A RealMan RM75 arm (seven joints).
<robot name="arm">
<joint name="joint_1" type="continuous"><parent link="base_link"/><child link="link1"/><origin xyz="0 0 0.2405"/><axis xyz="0 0 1"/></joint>
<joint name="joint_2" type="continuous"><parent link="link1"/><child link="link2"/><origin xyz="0 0 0" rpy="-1.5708 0 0"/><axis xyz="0 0 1"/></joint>
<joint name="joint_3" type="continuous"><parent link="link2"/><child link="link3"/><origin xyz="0 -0.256 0" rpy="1.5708 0 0"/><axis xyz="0 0 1"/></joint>
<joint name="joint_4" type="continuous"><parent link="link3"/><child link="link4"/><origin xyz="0 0 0" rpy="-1.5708 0 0"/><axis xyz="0 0 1"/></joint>
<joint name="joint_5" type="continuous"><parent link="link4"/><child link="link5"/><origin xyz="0 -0.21 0" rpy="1.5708 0 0"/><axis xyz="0 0 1"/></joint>
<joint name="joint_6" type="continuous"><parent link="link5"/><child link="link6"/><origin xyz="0 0 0" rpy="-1.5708 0 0"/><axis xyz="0 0 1"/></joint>
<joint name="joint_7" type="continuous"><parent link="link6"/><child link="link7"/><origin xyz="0 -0.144 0" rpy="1.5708 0 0"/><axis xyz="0 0 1"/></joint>
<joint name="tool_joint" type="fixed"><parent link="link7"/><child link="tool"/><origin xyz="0 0 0"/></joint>
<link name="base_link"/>
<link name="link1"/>
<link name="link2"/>
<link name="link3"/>
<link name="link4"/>
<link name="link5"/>
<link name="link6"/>
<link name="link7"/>
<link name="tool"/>
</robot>
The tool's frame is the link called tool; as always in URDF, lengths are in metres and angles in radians. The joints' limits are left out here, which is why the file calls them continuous.
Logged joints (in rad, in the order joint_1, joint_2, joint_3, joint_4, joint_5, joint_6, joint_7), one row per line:
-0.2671 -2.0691 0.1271 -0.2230 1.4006 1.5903 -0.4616
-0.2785 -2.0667 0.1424 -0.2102 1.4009 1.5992 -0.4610
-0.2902 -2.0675 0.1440 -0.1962 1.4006 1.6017 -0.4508
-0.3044 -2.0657 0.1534 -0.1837 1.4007 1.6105 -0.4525
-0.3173 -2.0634 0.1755 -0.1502 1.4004 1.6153 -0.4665
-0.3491 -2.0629 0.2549 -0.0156 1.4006 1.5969 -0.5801
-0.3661 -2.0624 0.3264 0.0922 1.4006 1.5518 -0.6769
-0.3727 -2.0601 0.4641 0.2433 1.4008 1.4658 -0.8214
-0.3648 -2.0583 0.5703 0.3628 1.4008 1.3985 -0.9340
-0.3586 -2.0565 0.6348 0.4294 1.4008 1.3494 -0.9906
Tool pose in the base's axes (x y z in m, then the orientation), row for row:
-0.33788 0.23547 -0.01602 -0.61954 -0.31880 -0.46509 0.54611
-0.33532 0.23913 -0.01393 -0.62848 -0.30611 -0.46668 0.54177
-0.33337 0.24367 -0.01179 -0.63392 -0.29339 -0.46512 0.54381
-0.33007 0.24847 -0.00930 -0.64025 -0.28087 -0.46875 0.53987
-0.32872 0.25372 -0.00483 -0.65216 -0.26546 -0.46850 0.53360
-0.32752 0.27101 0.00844 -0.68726 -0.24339 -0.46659 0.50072
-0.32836 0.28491 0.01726 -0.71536 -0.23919 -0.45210 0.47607
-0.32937 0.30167 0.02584 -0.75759 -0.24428 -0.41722 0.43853
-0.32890 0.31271 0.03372 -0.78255 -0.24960 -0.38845 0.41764
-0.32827 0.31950 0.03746 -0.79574 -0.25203 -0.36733 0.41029
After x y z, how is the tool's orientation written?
As a quaternion, x y z w.
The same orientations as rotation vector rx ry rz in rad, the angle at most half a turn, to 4 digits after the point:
-1.4689 -0.7559 -1.1027
-1.4928 -0.7271 -1.1085
-1.5045 -0.6963 -1.1038
-1.5220 -0.6677 -1.1143
-1.5545 -0.6327 -1.1167
-1.6616 -0.5884 -1.1281
-1.7483 -0.5846 -1.1049
-1.8829 -0.6071 -1.0370
-1.9636 -0.6263 -0.9747
-2.0035 -0.6345 -0.9248

